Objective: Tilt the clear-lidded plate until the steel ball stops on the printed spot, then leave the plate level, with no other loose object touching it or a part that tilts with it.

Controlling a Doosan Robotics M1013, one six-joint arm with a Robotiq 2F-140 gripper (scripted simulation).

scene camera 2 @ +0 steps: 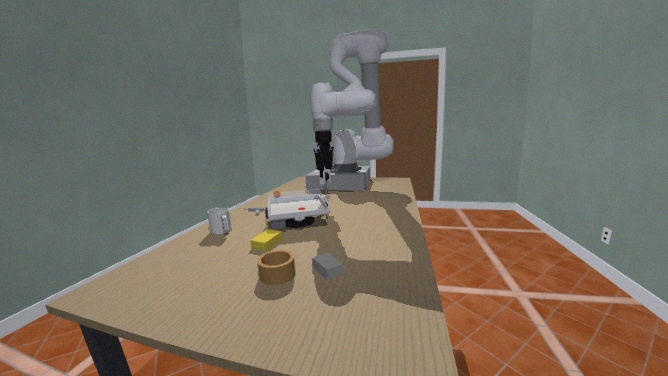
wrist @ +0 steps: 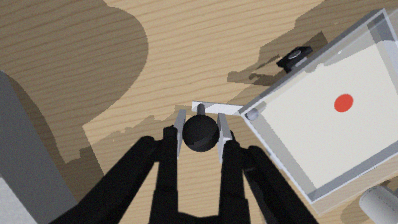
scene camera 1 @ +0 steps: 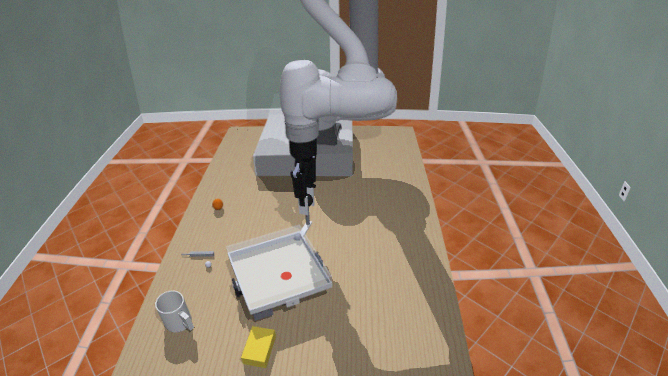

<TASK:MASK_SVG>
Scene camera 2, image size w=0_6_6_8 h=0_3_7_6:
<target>my gripper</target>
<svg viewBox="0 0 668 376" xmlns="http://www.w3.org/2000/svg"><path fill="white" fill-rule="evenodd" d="M316 131L315 139L318 143L317 148L314 149L316 168L319 170L320 184L325 185L325 172L329 174L327 182L331 182L330 169L333 166L333 147L330 146L330 142L332 141L331 131Z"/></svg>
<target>wooden ring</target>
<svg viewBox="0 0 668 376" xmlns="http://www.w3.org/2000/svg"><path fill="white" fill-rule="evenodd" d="M262 254L257 260L259 278L262 283L281 285L294 278L295 262L292 252L273 250Z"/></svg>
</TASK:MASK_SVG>
